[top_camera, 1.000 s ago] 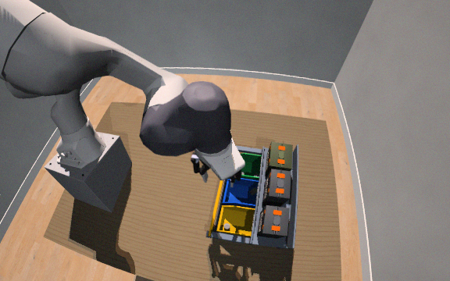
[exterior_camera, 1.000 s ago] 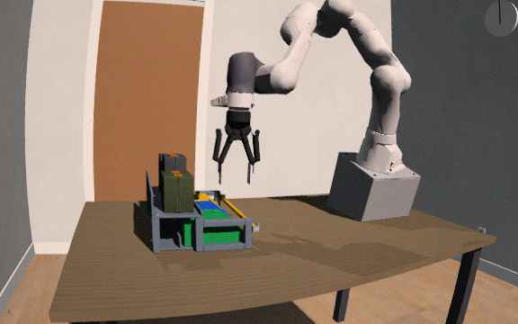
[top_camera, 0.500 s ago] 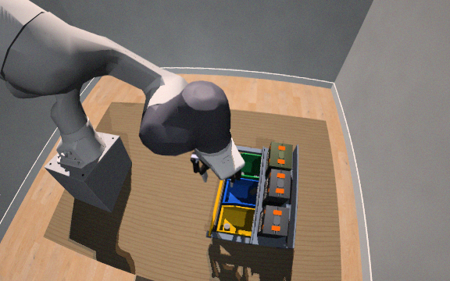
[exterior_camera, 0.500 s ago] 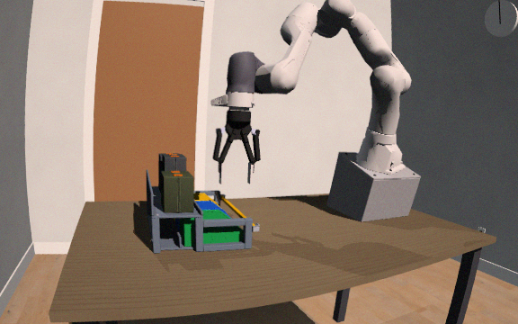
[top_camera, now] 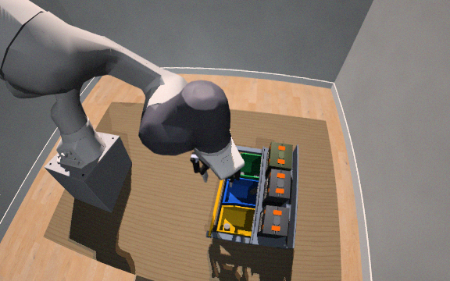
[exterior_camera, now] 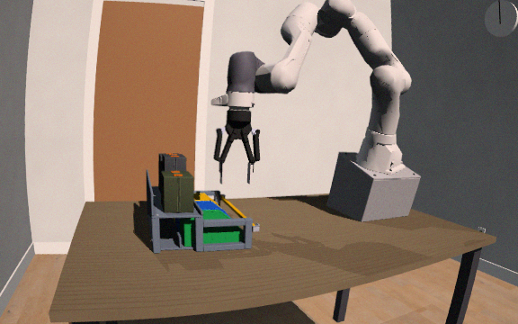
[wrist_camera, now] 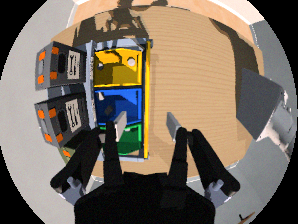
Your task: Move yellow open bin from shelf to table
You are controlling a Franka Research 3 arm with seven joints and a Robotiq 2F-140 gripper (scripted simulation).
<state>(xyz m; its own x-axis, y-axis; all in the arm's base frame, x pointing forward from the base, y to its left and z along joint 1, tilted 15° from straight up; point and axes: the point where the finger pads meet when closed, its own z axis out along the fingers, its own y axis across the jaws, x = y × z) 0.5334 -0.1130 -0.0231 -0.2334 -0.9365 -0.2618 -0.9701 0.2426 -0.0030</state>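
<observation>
The yellow rail is 110 mm below my hand. The rest, counted from my hand: yellow open bin 130 mm to the right, 130 mm below, 80 mm ahead; then blue bin 130 mm below, 100 mm ahead, 20 mm to the right; then green bin 130 mm below, 130 mm ahead, 80 mm to the left.
</observation>
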